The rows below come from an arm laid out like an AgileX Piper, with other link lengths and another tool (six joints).
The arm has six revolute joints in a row. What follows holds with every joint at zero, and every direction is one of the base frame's.
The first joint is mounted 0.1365 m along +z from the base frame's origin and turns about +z.
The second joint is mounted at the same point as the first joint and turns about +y.
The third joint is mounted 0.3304 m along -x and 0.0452 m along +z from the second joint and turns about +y.
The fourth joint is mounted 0.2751 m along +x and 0.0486 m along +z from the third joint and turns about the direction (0.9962, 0, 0.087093).
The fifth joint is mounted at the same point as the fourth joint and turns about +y.
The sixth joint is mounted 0.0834 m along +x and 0.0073 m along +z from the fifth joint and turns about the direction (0.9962, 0, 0.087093).
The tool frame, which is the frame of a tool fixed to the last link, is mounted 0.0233 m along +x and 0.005 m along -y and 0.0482 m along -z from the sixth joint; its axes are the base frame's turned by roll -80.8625, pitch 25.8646 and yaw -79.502 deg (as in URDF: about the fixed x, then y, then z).
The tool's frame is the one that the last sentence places.
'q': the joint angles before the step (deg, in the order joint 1, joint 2, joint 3, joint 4, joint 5, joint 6). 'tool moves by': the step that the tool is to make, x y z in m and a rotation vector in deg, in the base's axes. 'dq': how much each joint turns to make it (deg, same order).
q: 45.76 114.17 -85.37 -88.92 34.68 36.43
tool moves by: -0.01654 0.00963 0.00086 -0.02 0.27 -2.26
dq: 2.61 -0.12 -0.08 2.42 4.40 -0.37
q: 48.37 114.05 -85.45 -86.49 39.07 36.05
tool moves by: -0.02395 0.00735 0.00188 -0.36 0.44 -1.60
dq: 3.12 -1.23 1.52 1.92 4.29 0.10
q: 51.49 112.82 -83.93 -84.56 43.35 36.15
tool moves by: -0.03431 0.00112 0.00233 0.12 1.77 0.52
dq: 3.59 -3.54 4.54 2.33 2.16 0.42
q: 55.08 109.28 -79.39 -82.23 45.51 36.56
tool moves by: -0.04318 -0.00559 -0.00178 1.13 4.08 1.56
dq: 4.12 -5.10 6.59 4.44 0.51 0.45
